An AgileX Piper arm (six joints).
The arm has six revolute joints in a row. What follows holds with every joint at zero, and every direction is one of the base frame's. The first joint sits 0.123 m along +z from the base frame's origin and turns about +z. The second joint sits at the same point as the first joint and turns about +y. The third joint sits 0.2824 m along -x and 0.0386 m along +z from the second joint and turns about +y. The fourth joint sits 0.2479 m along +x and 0.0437 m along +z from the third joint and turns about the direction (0.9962, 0, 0.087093). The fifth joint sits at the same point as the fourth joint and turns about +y. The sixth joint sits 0.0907 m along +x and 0.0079 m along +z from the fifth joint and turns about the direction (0.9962, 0, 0.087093). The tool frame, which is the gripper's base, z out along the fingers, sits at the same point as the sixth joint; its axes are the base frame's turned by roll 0, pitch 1.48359 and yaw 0 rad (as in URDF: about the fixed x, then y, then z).
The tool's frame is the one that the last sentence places.
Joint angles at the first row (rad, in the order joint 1, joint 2, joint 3, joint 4, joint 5, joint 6):
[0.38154 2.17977 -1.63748 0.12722 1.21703 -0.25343]
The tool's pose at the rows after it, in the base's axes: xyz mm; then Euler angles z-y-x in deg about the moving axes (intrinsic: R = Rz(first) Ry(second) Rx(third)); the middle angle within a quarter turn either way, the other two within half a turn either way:
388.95 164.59 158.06 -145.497 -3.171 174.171
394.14 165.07 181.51 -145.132 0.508 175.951
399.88 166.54 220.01 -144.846 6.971 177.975
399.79 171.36 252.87 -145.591 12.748 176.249
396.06 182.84 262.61 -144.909 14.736 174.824
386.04 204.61 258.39 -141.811 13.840 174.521
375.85 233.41 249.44 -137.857 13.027 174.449
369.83 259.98 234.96 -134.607 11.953 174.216
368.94 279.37 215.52 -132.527 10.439 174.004
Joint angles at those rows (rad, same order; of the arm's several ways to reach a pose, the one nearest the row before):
[0.38155 2.17523 -1.65657 0.09293 1.21703 -0.25343]
[0.38153 2.14299 -1.69829 0.07541 1.22151 -0.25345]
[0.38154 2.09314 -1.76648 0.06632 1.22170 -0.25344]
[0.38155 2.05343 -1.82431 0.11888 1.22776 -0.25503]
[0.40308 2.04617 -1.84738 0.15009 1.22933 -0.25505]
[0.45761 2.05561 -1.84745 0.15174 1.23640 -0.25503]
[0.52668 2.08578 -1.86347 0.14999 1.23639 -0.25505]
[0.58428 2.13805 -1.89658 0.14999 1.23638 -0.25505]
[0.62068 2.20255 -1.93445 0.14812 1.23641 -0.25537]

